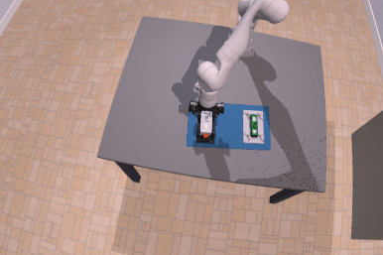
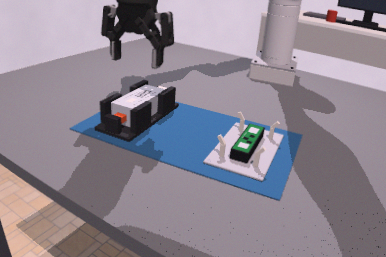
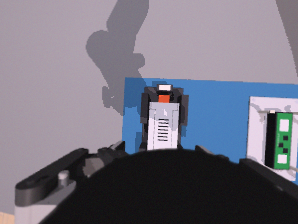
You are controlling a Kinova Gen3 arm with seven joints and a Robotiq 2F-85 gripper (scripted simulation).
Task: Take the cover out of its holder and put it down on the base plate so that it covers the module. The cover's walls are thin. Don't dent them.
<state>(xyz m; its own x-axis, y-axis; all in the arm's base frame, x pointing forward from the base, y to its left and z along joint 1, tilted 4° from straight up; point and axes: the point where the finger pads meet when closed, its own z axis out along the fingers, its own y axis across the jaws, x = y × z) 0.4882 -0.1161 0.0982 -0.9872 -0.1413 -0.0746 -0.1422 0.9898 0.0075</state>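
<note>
Now: hand 9 cm above the light grey cover, 1 cm to the right of it and 1 cm past it.
</note>
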